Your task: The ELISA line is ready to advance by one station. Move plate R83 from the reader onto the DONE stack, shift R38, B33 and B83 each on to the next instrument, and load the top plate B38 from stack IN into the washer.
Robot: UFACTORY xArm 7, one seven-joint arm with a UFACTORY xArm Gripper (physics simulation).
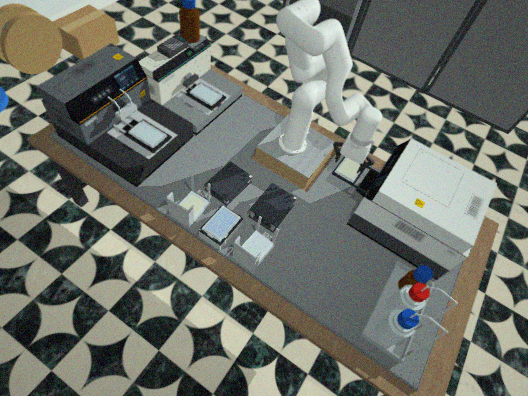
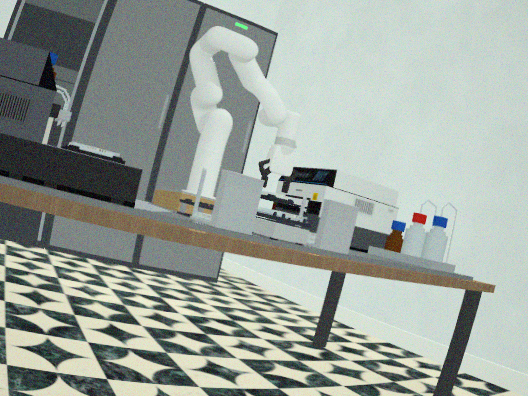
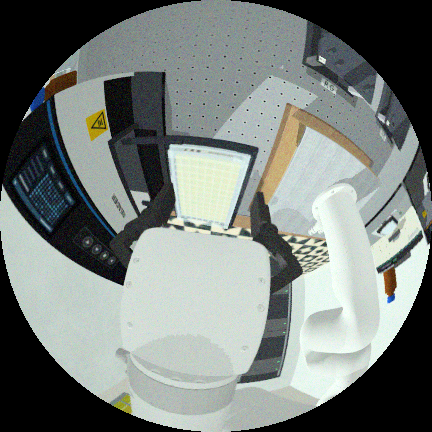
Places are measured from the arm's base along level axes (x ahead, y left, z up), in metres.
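Pixels of known places: gripper, fingertip midpoint: (image 1: pixel 347 165) (image 2: pixel 273 190) (image 3: pixel 212 194); arm's base, origin of the base link: (image 1: pixel 292 143) (image 3: pixel 334 203).
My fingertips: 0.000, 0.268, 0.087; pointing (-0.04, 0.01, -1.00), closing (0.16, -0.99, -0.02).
Observation:
Ahead of a thing's pixels: the offset from my fingertips to its top centre, as dx, dy, dz. "pt": to the spot under its first point.
My gripper (image 1: pixel 353 158) (image 2: pixel 275 185) (image 3: pixel 212 194) is open and empty over the reader's extended carrier, its fingers at the two long sides of a yellow-welled plate @[-0.020, +0.010, -0.011] (image 1: pixel 348 169) (image 3: pixel 207 175). The exact finger height is unclear. The plate lies flat in the dark carrier beside the white reader @[-0.054, +0.315, +0.121] (image 1: pixel 430 185) (image 3: pixel 80 125). A pale plate @[+0.438, -0.698, -0.038] (image 1: pixel 148 134) lies on the dark instrument at the left, another @[+0.068, -0.737, -0.068] (image 1: pixel 206 94) on the white instrument behind it. A bluish plate @[+0.513, -0.210, -0.080] (image 1: pixel 221 224) lies near the front edge between a holder with a yellowish plate @[+0.527, -0.363, -0.127] (image 1: pixel 194 200) and a holder with a white plate @[+0.491, -0.060, -0.114] (image 1: pixel 257 245). Plate labels are unreadable.
Two dark blocks @[pt +0.340, -0.330, -0.108] (image 1: pixel 229 181) @[pt +0.319, -0.120, -0.089] (image 1: pixel 272 206) stand between the holders and the arm's wooden base (image 1: pixel 294 160) (image 3: pixel 274 165). Bottles with red (image 1: pixel 419 292) (image 2: pixel 419 218) and blue caps @[+0.400, +0.479, +0.036] (image 1: pixel 408 318) (image 2: pixel 440 221) stand at the right. Tall holder walls (image 2: pixel 237 202) (image 2: pixel 336 226) rise at the front.

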